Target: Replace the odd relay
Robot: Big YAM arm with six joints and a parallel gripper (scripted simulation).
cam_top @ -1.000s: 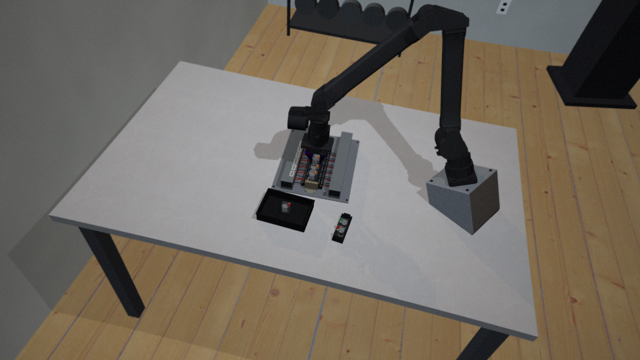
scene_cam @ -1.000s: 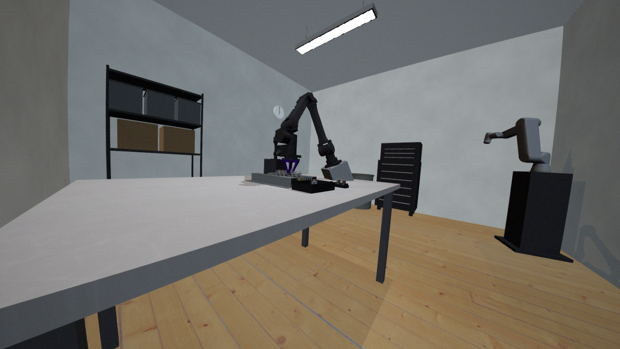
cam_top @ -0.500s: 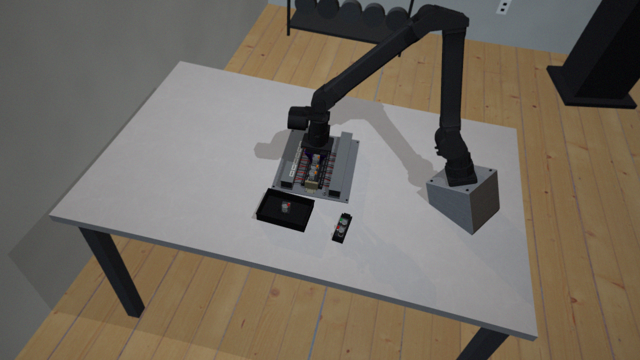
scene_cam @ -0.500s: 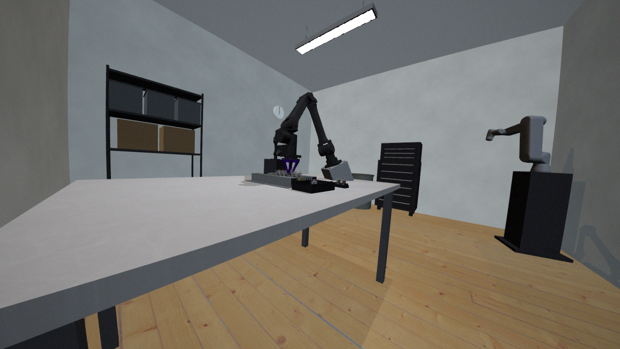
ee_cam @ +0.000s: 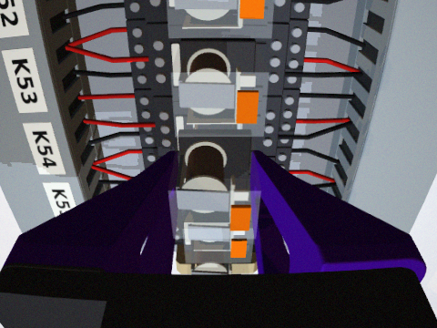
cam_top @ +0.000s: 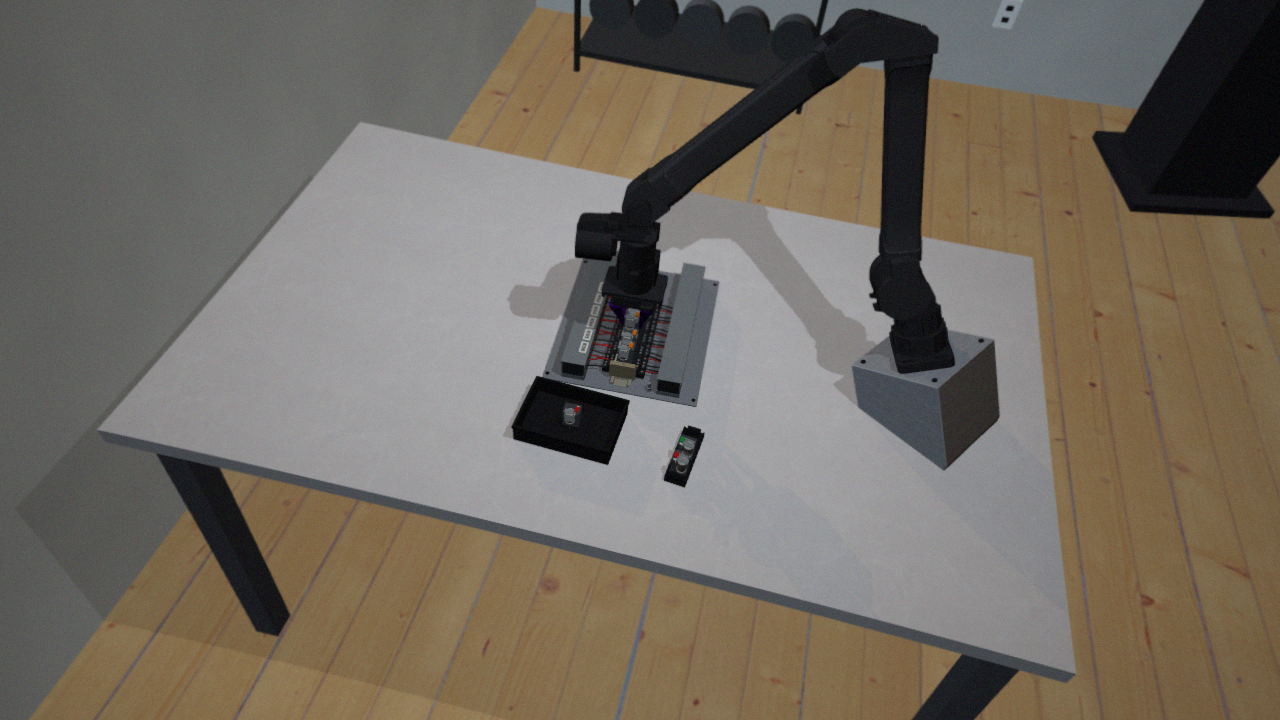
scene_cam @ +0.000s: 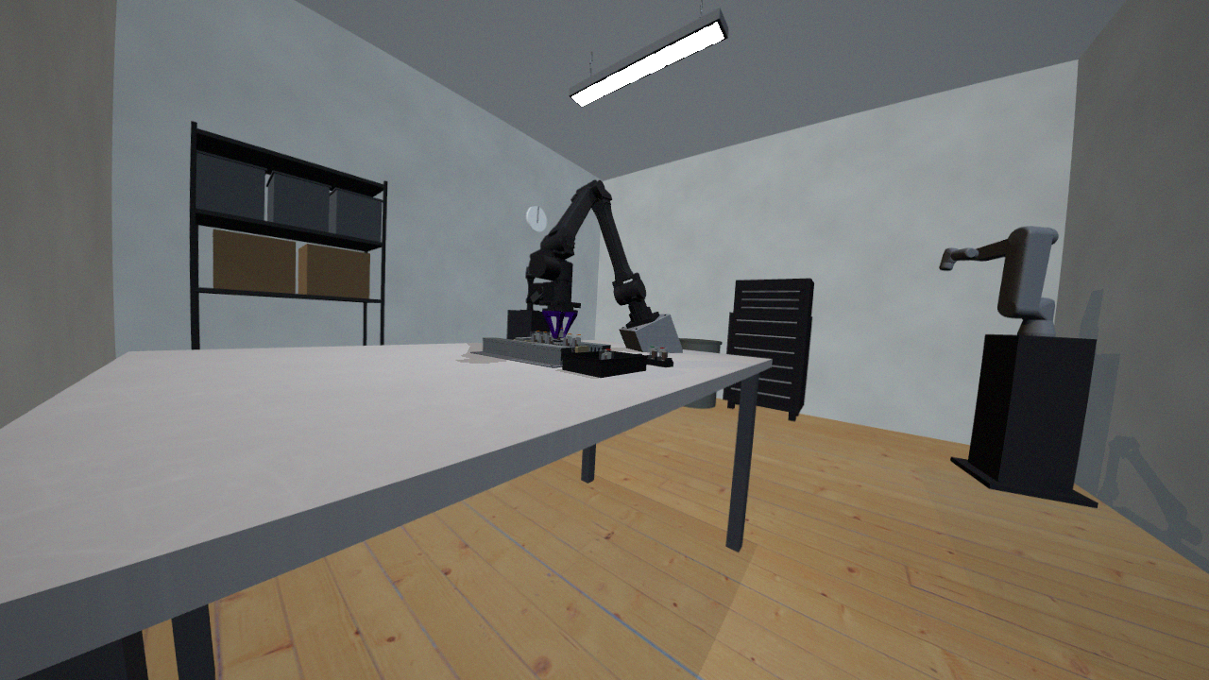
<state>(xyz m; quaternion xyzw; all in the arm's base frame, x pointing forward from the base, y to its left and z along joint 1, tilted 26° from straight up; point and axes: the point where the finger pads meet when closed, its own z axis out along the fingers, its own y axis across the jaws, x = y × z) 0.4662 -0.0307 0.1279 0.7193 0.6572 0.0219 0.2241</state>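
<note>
My hand is 10 mm past the grey panel, 50 mm to the left of it and 60 mm above it.
</note>
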